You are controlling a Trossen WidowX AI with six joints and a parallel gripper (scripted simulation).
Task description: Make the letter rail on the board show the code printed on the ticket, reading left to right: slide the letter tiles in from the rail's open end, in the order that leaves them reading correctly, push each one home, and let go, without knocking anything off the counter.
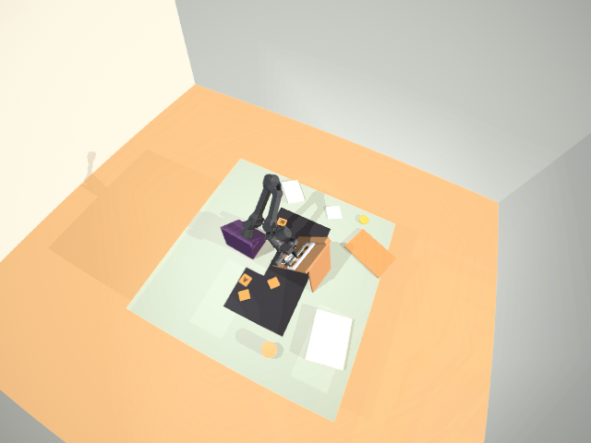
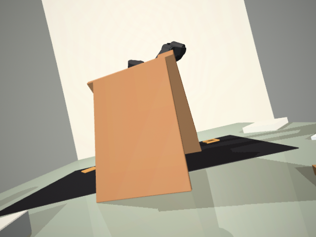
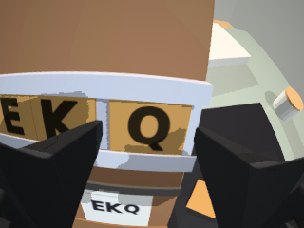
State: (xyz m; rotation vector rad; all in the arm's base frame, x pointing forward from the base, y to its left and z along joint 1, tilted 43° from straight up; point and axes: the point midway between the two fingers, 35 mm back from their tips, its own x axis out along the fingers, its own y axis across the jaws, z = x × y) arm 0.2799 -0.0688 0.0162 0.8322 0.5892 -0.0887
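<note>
The orange tile marked q lies 10 mm ahead of my gripper tip and 10 mm below it. From my gripper tip the other things lie so: white ticket: 40 mm behind, 40 mm to the left, 100 mm below; then black mat: 110 mm behind, 40 mm to the left, 190 mm below; then white block: 330 mm ahead, 290 mm to the right, 170 mm below.
</note>
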